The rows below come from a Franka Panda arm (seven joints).
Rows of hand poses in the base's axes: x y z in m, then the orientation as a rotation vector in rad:
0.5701 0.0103 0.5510 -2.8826 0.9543 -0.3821
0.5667 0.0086 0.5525 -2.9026 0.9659 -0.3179
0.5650 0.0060 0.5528 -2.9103 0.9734 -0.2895
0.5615 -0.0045 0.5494 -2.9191 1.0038 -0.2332
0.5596 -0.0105 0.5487 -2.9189 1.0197 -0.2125
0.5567 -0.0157 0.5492 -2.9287 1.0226 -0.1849
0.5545 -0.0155 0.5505 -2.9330 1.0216 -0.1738
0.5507 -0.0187 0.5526 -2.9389 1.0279 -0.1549
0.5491 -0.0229 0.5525 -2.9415 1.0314 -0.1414
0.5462 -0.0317 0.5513 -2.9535 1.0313 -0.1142
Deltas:
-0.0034 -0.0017 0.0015 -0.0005 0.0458 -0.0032
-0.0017 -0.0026 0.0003 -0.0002 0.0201 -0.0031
-0.0035 -0.0105 -0.0034 0.0009 0.0395 -0.0169
-0.0019 -0.0060 -0.0007 0.0018 0.0139 -0.0097
-0.0029 -0.0052 0.0005 -0.0020 0.0199 0.0001
-0.0022 0.0002 0.0013 -0.0006 0.0079 0.0015
-0.0038 -0.0032 0.0021 -0.0020 0.0139 -0.0027
-0.0016 -0.0042 -0.0001 0.0002 0.0092 -0.0016
-0.0029 -0.0088 -0.0012 -0.0039 0.0201 0.0023

